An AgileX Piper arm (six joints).
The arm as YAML. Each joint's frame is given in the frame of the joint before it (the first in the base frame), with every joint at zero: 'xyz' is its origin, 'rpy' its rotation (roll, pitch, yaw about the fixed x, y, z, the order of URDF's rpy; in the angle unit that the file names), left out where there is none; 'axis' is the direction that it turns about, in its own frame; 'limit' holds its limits. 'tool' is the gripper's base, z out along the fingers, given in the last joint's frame.
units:
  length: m
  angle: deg
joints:
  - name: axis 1
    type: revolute
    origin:
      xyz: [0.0, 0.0, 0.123]
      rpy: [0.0, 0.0, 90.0]
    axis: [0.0, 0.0, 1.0]
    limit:
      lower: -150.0
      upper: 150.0
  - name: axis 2
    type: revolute
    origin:
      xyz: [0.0, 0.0, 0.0]
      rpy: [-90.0, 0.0, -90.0]
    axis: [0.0, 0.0, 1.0]
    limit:
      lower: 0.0
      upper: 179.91
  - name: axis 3
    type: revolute
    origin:
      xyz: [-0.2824, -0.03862, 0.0]
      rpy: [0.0, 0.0, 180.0]
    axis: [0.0, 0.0, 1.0]
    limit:
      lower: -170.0
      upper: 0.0
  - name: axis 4
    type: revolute
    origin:
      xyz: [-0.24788, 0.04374, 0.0]
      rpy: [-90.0, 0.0, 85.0]
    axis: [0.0, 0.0, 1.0]
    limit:
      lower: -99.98
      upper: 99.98
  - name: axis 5
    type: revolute
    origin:
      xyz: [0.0, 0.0, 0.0]
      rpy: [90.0, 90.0, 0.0]
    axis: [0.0, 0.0, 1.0]
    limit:
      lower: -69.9
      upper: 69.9
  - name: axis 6
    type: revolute
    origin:
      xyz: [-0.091, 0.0, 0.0]
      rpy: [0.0, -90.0, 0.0]
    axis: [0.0, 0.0, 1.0]
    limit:
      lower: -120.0
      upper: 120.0
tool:
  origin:
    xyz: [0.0, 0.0, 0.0]
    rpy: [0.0, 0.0, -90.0]
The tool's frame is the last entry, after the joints.
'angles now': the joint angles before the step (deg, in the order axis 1, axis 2, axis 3, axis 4, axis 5, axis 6). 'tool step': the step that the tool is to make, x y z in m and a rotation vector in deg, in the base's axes. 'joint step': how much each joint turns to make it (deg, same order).
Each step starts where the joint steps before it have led.
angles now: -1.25, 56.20, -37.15, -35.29, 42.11, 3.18
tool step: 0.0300, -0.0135, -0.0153, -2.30, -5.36, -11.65
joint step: 0.05, 9.13, -0.13, -19.80, -1.80, 28.29
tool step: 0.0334, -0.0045, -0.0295, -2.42, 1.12, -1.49
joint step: -0.02, 11.02, -0.72, -12.89, -2.25, 14.71
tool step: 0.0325, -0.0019, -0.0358, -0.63, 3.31, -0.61
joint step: 0.00, 11.74, -2.57, -7.81, -0.96, 9.62
